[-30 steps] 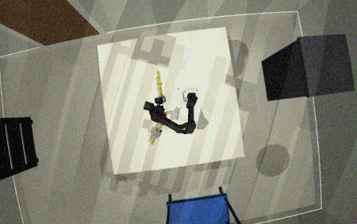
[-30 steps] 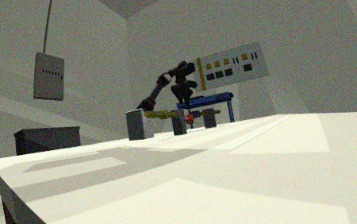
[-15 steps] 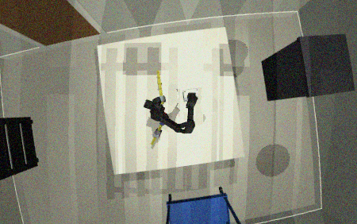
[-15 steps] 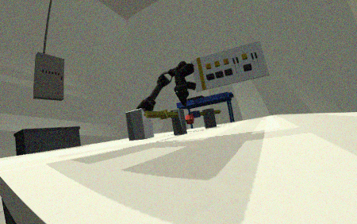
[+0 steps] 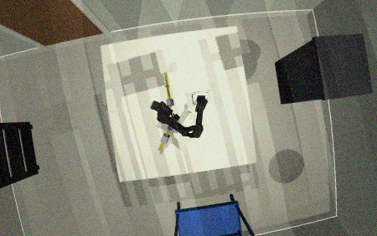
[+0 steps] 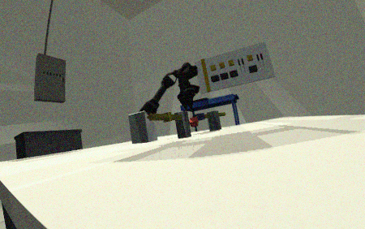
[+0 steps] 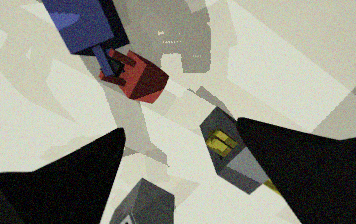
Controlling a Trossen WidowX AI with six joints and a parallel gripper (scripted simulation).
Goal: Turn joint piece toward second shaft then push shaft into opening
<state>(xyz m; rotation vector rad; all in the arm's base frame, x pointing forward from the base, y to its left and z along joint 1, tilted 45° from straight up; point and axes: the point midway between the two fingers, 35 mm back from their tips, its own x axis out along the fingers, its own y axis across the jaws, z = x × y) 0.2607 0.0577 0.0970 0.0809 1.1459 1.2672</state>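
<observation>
Now: gripper tip 10 mm past the red joint piece, 60 mm to the right of it and 70 mm above it.
</observation>
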